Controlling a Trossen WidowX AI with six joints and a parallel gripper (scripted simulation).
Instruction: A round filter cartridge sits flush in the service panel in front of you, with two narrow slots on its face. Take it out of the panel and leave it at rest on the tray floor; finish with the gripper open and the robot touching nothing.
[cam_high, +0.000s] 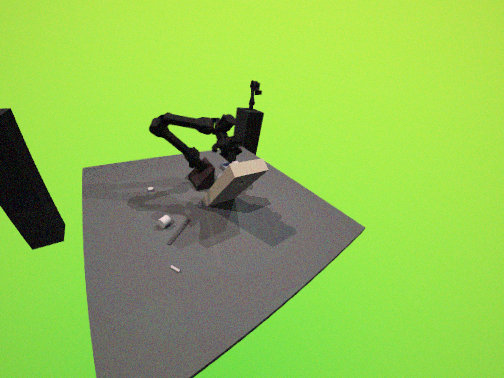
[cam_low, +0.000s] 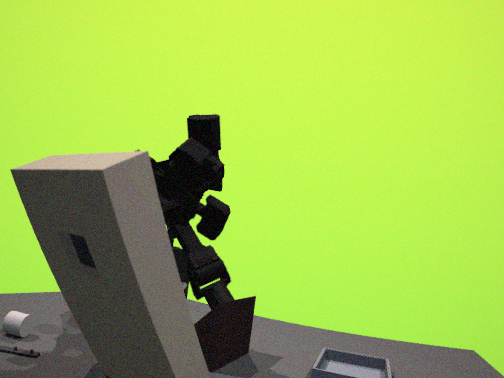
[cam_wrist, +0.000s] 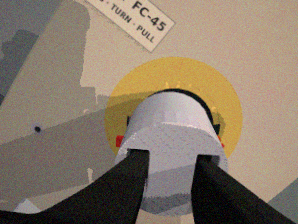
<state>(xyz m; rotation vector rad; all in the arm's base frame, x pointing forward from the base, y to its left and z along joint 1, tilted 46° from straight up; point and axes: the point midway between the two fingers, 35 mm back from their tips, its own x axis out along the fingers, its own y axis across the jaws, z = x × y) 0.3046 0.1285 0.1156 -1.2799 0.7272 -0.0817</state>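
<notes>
Right now the beige service panel is 100 mm below my gripper tip. Also, from my gripper tip: white round filter cartridge 10 mm ahead, 10 mm below; then grey tray 380 mm behind, 280 mm to the left, 260 mm below; then white peg 210 mm ahead, 370 mm to the right, 270 mm below.
</notes>
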